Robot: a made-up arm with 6 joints.
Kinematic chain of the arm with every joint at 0, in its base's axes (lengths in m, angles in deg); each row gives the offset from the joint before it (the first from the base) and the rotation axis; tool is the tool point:
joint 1: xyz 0 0 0.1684 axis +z
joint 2: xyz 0 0.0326 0 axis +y
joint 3: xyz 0 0 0.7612 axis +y
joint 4: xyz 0 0 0.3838 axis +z
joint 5: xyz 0 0 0 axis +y
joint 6: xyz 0 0 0.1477 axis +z
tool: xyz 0 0 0
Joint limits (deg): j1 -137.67..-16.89 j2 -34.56..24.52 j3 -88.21..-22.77 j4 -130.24..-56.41 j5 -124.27..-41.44 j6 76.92..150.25
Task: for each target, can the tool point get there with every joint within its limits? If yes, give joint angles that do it. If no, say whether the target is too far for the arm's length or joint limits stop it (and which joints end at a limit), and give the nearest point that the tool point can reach.
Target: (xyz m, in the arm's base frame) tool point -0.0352 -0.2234 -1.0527
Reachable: no: joint limits stop it (at a limit: joint 1, joint 2, joint 3, joint 4) | nearest point -0.6706 0.3612 0.4993 | short by 1.776 m
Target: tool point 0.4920 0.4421 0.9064
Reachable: yes | joints -122.27 -19.51 -66.01 -86.33 -90.41 130.53
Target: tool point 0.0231 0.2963 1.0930
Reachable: yes | joints -57.32 9.19 -72.51 -87.57 -84.44 124.51
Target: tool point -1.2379 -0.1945 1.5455
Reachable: no: too far | nearest point -0.7260 0.3325 1.1344 | short by 0.842 m
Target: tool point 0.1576 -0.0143 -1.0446
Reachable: no: joint limits stop it (at a limit: joint 1, joint 2, joint 3, joint 4) | nearest point 0.6562 0.3957 0.4972 | short by 1.671 m
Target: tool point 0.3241 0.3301 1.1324
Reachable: yes | joints -112.82 -3.58 -60.53 -96.94 -70.42 111.47
